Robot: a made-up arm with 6 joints.
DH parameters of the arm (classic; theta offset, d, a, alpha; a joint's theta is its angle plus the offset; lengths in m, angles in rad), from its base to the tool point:
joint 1: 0 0.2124 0 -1.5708
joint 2: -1.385 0 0.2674 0
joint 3: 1.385 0 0.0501 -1.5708
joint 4: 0 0.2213 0 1.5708
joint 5: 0 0 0.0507 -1.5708
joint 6: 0 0.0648 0 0
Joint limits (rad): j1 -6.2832..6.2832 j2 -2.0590..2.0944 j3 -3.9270..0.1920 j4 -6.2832..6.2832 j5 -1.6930..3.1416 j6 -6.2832..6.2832
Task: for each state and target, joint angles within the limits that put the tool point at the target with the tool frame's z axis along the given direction. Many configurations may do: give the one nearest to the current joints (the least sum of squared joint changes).
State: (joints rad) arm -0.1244 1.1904 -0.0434 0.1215 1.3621 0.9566
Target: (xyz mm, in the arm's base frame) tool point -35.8 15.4 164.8 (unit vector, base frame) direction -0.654 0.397 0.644
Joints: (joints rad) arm -0.4099 1.4381 0.1901 0.1710 0.6539 0.9566
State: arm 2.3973 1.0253 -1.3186 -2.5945 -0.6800 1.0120
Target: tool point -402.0 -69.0 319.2 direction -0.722 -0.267 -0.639
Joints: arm 3.2167 0.4848 -1.6929 -2.5771 -0.4074 1.0120
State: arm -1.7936 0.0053 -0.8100 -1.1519 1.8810 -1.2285
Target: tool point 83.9 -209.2 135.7 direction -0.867 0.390 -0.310
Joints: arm -1.0523 0.5257 -0.6781 -0.6067 1.3798 -1.2285
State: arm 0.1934 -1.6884 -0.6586 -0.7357 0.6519 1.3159
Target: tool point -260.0 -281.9 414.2 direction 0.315 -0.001 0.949
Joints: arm 0.8432 -2.0570 -1.3103 -0.5160 0.4986 1.3159
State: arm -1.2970 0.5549 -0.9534 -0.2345 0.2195 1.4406
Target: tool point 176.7 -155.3 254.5 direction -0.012 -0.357 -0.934
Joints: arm -0.7891 -0.0955 -0.4406 -0.7730 0.3815 1.4406
